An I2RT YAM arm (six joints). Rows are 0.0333 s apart.
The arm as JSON. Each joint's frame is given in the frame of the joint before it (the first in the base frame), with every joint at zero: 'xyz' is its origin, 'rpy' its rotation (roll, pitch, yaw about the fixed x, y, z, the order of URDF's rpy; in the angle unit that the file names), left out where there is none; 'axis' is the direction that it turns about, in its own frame. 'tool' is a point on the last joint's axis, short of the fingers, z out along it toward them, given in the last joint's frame.
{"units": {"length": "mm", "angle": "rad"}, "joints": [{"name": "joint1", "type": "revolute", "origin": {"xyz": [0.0, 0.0, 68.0]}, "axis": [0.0, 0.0, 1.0]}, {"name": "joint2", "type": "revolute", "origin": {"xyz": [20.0, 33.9, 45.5], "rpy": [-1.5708, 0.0, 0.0]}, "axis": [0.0, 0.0, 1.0]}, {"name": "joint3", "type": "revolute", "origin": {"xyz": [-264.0, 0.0, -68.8], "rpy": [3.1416, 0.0, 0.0]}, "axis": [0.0, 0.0, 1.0]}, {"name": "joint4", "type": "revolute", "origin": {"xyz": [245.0, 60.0, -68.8]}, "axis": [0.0, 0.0, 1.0]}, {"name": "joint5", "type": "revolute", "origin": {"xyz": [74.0, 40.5, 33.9], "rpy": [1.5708, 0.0, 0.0]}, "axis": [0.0, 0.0, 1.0]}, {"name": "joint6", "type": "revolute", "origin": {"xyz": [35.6, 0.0, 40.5], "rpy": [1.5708, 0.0, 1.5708]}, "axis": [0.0, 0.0, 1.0]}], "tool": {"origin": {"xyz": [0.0, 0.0, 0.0], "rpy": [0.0, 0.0, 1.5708]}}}
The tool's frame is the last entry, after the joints.
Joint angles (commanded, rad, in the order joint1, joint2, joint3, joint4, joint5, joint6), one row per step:
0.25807 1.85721 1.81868 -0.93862 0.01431 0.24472
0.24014 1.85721 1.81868 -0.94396 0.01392 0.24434
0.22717 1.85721 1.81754 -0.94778 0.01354 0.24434
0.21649 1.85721 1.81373 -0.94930 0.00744 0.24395
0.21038 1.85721 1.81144 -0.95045 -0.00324 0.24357
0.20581 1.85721 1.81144 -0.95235 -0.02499 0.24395
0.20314 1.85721 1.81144 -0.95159 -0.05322 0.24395
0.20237 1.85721 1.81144 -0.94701 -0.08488 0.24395
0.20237 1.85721 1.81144 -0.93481 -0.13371 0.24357
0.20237 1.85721 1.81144 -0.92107 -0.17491 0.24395
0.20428 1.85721 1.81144 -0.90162 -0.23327 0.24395
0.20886 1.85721 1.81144 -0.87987 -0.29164 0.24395
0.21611 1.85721 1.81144 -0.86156 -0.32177 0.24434
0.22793 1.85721 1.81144 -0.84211 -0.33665 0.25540
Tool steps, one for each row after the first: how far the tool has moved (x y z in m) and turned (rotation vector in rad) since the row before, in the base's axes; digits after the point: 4 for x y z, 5 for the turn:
0.0013 -0.0071 -0.0003 -0.00121 0.00521 -0.01740
0.0008 -0.0052 -0.0006 -0.00084 0.00490 -0.01276
0.0006 -0.0040 -0.0013 0.00359 0.00628 -0.00701
0.0002 -0.0021 -0.0008 0.00782 0.00522 0.00003
0.0000 -0.0011 -0.0001 0.01768 0.00568 0.00691
0.0001 -0.0001 0.0001 0.02338 0.00407 0.01264
0.0002 0.0009 0.0003 0.02693 0.00086 0.01647
0.0006 0.0019 0.0009 0.04216 -0.00384 0.02724
0.0008 0.0016 0.0010 0.03633 -0.00651 0.02285
0.0009 0.0030 0.0016 0.05066 -0.00941 0.03552
0.0007 0.0041 0.0018 0.05048 -0.01164 0.03917
0.0004 0.0042 0.0015 0.02743 -0.01269 0.02529
0.0002 0.0055 0.0014 0.02121 -0.01149 0.01291

